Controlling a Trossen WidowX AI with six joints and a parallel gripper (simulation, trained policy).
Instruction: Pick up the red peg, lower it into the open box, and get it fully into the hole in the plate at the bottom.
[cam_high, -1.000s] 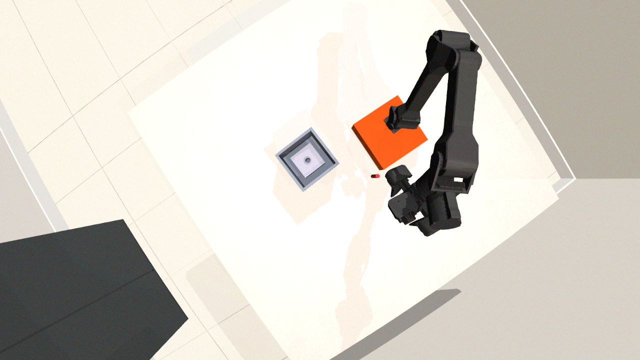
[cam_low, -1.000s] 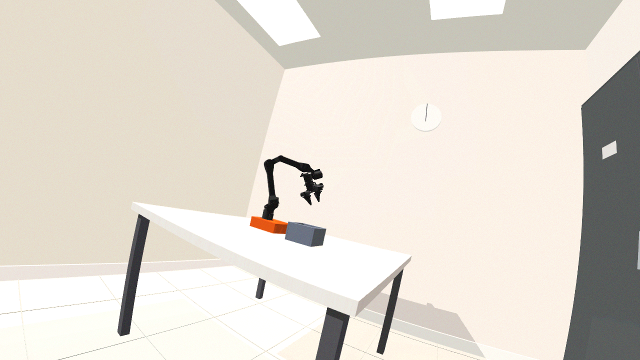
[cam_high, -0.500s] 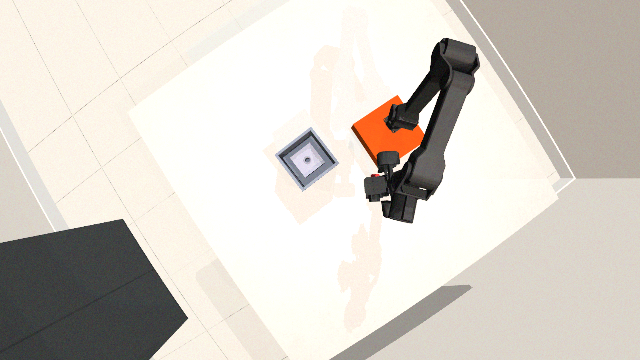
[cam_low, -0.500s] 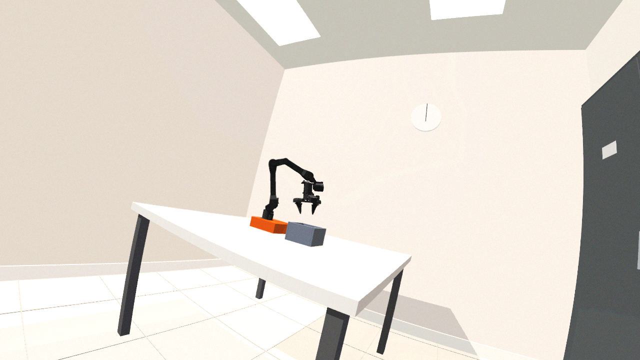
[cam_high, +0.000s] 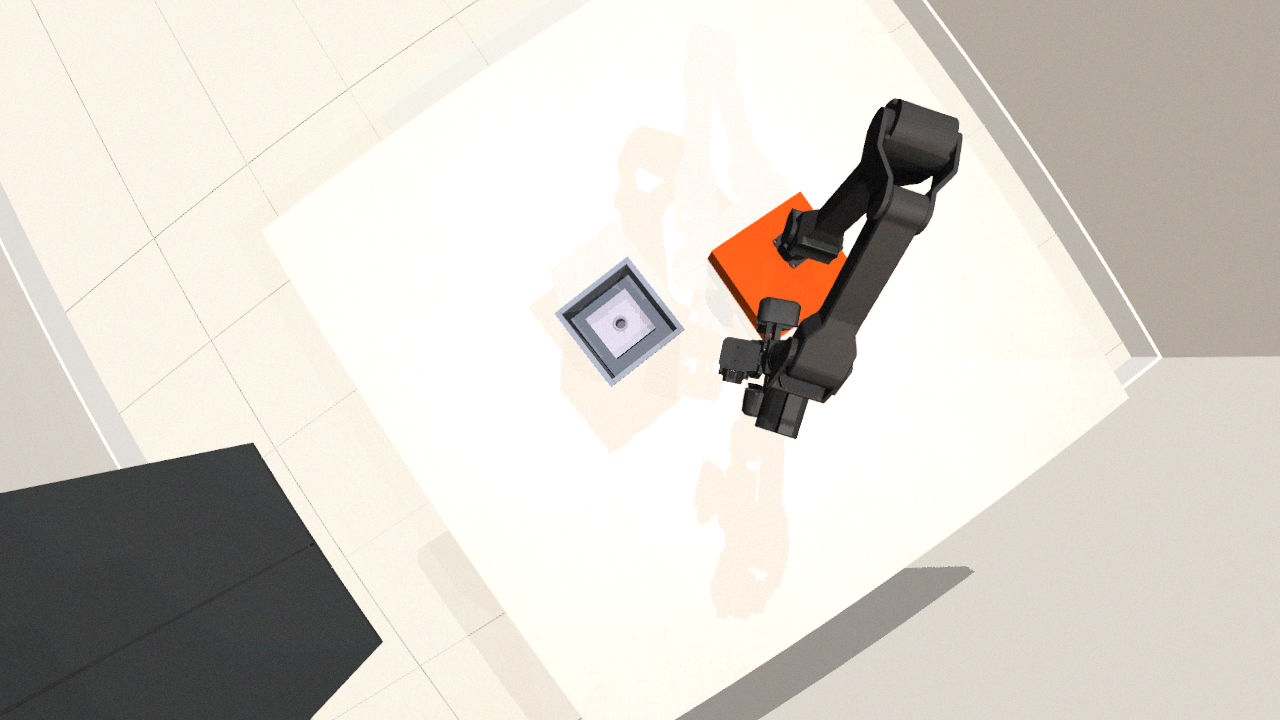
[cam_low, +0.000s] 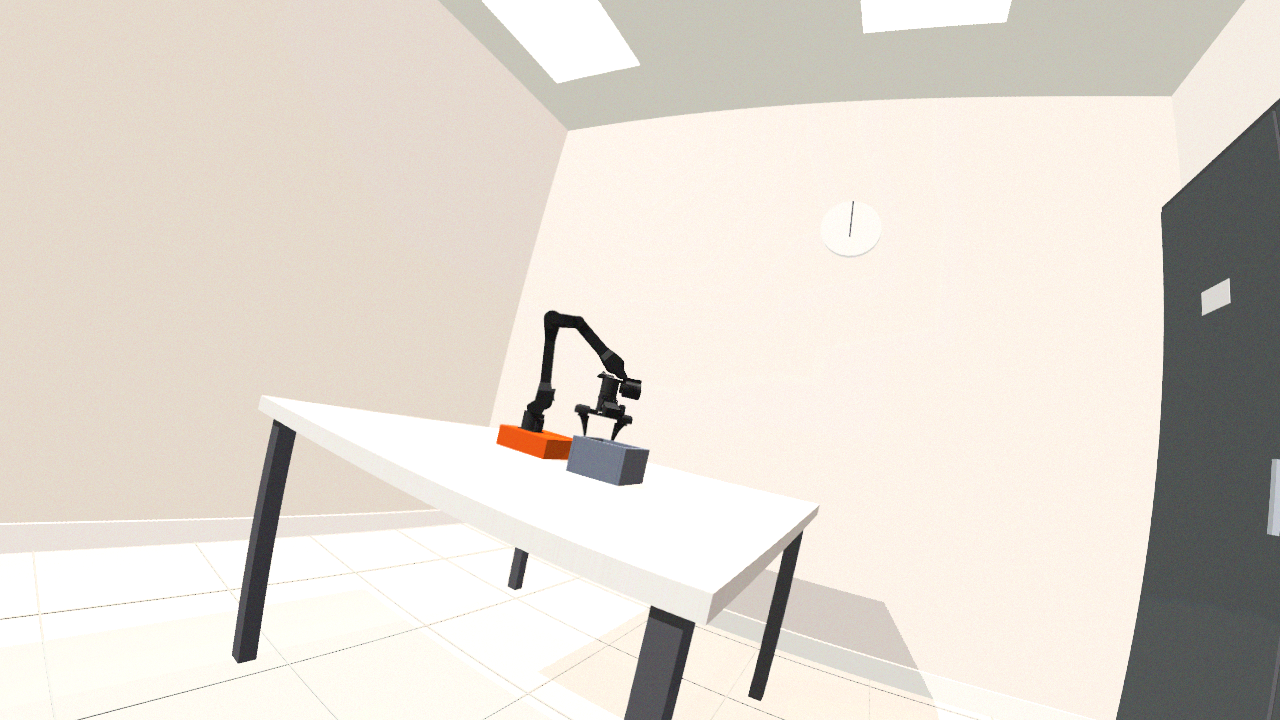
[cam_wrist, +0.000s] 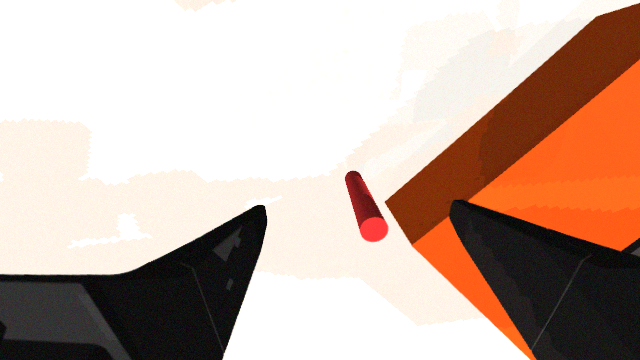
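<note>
Now: the red peg 40 mm below my gripper tip and 10 mm behind it. Also, from my gripper tip: grey box: 190 mm to the right, 150 mm ahead, 50 mm below; plate: 190 mm to the right, 150 mm ahead, 30 mm below.
</note>
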